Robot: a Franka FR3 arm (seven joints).
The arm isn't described. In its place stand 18 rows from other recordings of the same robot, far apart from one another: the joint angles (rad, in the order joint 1, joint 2, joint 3, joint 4, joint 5, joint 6, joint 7), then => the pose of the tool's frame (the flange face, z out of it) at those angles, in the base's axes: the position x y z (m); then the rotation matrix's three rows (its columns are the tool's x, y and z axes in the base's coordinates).
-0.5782, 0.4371, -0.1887, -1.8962, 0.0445, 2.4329, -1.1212 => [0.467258, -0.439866, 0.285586], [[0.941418, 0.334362, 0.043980], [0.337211, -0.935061, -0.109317], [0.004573, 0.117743, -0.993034]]
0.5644, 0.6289, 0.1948, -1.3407, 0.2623, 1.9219, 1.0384 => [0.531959, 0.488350, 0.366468], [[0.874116, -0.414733, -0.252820], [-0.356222, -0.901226, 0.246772], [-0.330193, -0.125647, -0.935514]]
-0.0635, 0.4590, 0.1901, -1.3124, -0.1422, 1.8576, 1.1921 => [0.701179, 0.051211, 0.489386], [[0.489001, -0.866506, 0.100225], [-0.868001, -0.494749, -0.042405], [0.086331, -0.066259, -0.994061]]
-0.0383, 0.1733, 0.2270, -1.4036, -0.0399, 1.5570, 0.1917 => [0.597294, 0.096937, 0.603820], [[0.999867, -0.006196, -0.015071], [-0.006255, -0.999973, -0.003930], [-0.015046, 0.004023, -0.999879]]
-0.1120, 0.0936, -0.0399, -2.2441, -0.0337, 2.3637, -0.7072 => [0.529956, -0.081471, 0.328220], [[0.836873, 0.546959, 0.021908], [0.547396, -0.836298, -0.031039], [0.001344, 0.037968, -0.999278]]
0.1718, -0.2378, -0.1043, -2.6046, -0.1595, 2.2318, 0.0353 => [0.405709, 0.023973, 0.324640], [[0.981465, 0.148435, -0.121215], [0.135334, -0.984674, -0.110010], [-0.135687, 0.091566, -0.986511]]
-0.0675, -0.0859, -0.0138, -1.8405, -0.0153, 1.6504, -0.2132 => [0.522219, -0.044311, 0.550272], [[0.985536, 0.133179, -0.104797], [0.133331, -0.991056, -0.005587], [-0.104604, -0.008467, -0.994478]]
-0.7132, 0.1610, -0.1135, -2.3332, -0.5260, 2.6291, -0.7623 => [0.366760, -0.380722, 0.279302], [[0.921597, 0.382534, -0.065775], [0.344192, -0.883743, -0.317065], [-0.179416, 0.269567, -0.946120]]
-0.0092, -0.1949, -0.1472, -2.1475, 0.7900, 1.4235, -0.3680 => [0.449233, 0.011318, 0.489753], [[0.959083, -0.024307, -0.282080], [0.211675, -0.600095, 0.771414], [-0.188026, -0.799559, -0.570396]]
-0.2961, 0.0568, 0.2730, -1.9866, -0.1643, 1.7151, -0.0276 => [0.528435, -0.028938, 0.414791], [[0.945031, 0.076987, -0.317787], [0.033507, -0.989572, -0.140091], [-0.325258, 0.121742, -0.937756]]
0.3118, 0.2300, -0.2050, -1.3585, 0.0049, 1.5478, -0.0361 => [0.614871, 0.081726, 0.589656], [[0.988580, 0.147436, -0.031174], [0.145960, -0.988255, -0.045254], [-0.037480, 0.040187, -0.998489]]
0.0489, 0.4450, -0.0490, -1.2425, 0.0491, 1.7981, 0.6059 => [0.700634, 0.011433, 0.523603], [[0.816338, -0.566838, 0.110848], [-0.572645, -0.819345, 0.027395], [0.075294, -0.085840, -0.993460]]
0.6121, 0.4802, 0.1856, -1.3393, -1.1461, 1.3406, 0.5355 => [0.557698, 0.370273, 0.490271], [[0.927282, 0.026804, 0.373403], [0.347696, -0.431375, -0.832480], [0.138763, 0.901774, -0.409326]]
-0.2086, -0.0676, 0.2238, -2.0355, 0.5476, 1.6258, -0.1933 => [0.499123, 0.062410, 0.463202], [[0.957676, -0.005619, -0.287792], [0.146317, -0.851505, 0.503519], [-0.247886, -0.524317, -0.814644]]
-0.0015, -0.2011, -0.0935, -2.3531, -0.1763, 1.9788, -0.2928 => [0.449692, -0.054349, 0.396887], [[0.940939, 0.288060, -0.177920], [0.268363, -0.954933, -0.126822], [-0.206434, 0.071585, -0.975838]]
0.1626, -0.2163, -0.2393, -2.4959, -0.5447, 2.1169, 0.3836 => [0.429058, -0.055485, 0.353383], [[0.988261, -0.100712, -0.114883], [-0.138088, -0.910560, -0.389631], [-0.065367, 0.400921, -0.913778]]
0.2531, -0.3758, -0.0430, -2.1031, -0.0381, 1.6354, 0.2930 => [0.422665, 0.083786, 0.564089], [[0.993698, -0.072862, -0.085174], [-0.076583, -0.996209, -0.041254], [-0.081845, 0.047517, -0.995512]]
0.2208, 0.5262, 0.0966, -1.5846, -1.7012, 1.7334, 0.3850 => [0.693127, 0.119725, 0.391734], [[0.860215, 0.145733, 0.488663], [0.485533, 0.058789, -0.872239], [-0.155842, 0.987576, -0.020187]]
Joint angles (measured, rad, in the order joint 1, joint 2, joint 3, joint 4, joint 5, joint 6, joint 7), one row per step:
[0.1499, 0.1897, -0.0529, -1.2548, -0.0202, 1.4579, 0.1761]
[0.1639, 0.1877, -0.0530, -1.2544, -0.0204, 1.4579, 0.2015]
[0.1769, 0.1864, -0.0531, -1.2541, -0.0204, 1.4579, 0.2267]
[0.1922, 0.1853, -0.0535, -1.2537, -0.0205, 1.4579, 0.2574]
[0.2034, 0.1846, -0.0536, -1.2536, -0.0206, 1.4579, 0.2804]
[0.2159, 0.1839, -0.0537, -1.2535, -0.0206, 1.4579, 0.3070]
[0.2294, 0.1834, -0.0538, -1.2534, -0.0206, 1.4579, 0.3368]
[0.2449, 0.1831, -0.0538, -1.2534, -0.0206, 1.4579, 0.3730]
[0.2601, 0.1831, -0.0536, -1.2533, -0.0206, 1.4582, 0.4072]
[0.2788, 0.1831, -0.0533, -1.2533, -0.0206, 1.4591, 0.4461]
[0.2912, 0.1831, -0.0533, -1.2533, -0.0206, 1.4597, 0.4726]
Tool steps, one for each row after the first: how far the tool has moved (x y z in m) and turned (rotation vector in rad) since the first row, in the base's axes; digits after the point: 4 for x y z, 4 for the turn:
[-0.0015, 0.0082, 0.0014, 0.0006, -0.0031, -0.0115]
[-0.0029, 0.0158, 0.0023, 0.0013, -0.0054, -0.0238]
[-0.0044, 0.0246, 0.0031, 0.0021, -0.0078, -0.0396]
[-0.0056, 0.0311, 0.0036, 0.0026, -0.0092, -0.0515]
[-0.0070, 0.0384, 0.0041, 0.0034, -0.0107, -0.0656]
[-0.0085, 0.0463, 0.0044, 0.0043, -0.0120, -0.0820]
[-0.0103, 0.0554, 0.0046, 0.0052, -0.0133, -0.1027]
[-0.0122, 0.0644, 0.0047, 0.0062, -0.0145, -0.1215]
[-0.0145, 0.0755, 0.0048, 0.0075, -0.0163, -0.1413]
[-0.0162, 0.0827, 0.0048, 0.0084, -0.0175, -0.1554]

